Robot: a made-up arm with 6 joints. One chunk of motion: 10 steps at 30 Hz.
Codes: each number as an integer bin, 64 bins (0 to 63) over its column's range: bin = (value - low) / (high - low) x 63, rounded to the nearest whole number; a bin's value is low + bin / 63 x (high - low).
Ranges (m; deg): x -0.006..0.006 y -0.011..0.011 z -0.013..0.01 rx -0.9..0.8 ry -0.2..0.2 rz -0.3..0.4
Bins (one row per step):
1: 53 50 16 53 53 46
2: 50 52 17 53 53 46
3: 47 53 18 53 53 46
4: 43 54 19 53 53 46
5: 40 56 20 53 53 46
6: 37 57 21 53 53 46
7: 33 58 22 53 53 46
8: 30 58 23 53 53 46
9: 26 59 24 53 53 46
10: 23 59 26 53 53 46
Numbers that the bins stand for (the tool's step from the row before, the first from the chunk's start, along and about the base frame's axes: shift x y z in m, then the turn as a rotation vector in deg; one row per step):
1: 0.00410 0.00646 -0.00716 0.530 0.137 0.211
2: 0.00352 0.00716 -0.00679 0.530 0.137 0.211
3: 0.00295 0.00751 -0.00643 0.530 0.137 0.211
4: 0.00219 0.00786 -0.00606 0.530 0.137 0.211
5: 0.00162 0.00856 -0.00570 0.530 0.137 0.211
6: 0.00105 0.00890 -0.00533 0.530 0.137 0.211
7: 0.00029 0.00925 -0.00497 0.530 0.137 0.211
8: -0.00029 0.00925 -0.00460 0.530 0.137 0.211
9: -0.00105 0.00960 -0.00424 0.530 0.137 0.211
10: -0.00162 0.00960 -0.00351 0.530 0.137 0.211

